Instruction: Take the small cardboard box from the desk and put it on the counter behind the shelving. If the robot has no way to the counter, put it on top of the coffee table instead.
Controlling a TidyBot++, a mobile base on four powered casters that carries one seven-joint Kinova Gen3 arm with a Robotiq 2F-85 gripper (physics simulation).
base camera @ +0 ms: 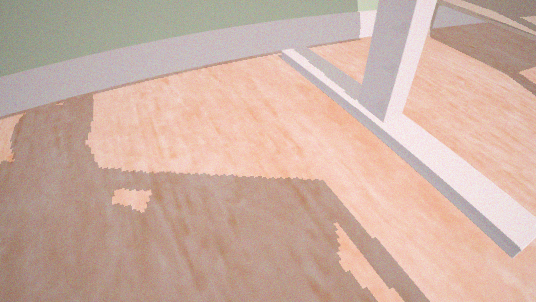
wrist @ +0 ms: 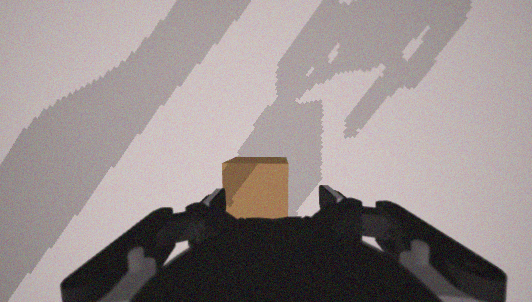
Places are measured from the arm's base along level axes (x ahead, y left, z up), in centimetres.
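Pixels of known places: gripper, between the fingertips: [wrist: 272,197].
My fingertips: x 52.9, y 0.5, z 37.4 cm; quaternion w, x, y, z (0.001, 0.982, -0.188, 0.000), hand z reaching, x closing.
Behind a point stands the place of what it marks.
The small cardboard box [wrist: 256,186] @[x 52.0, y 2.0, z 37.5 cm] is a brown block on the pale desk top [wrist: 425,155] @[x 70.7, y -3.8, z 32.4 cm] in the wrist view. Its lower part is hidden behind the gripper's black body. My gripper [wrist: 272,197] @[x 52.8, y 0.5, z 37.3 cm] is open, with its fingers wide apart and nothing gripped. The box shows between the fingertips but off to the left: its left edge meets the left fingertip in the picture, and there is a gap to the right fingertip. Whether that fingertip touches the box I cannot tell. The counter, the shelving and the coffee table cannot be made out in these views.
In the base camera view a white upright leg [base camera: 392,60] @[x 58.6, y -19.7, z -24.9 cm] stands on a long white foot bar [base camera: 450,172] at the right, on the wooden floor [base camera: 210,120] @[x 58.7, y 13.4, z -39.6 cm]. A green wall [base camera: 165,20] @[x 81.5, y 28.3, z -26.1 cm] with a grey baseboard [base camera: 175,55] @[x 80.7, y 26.9, z -35.1 cm] runs behind. Shadows cross the floor and desk top.
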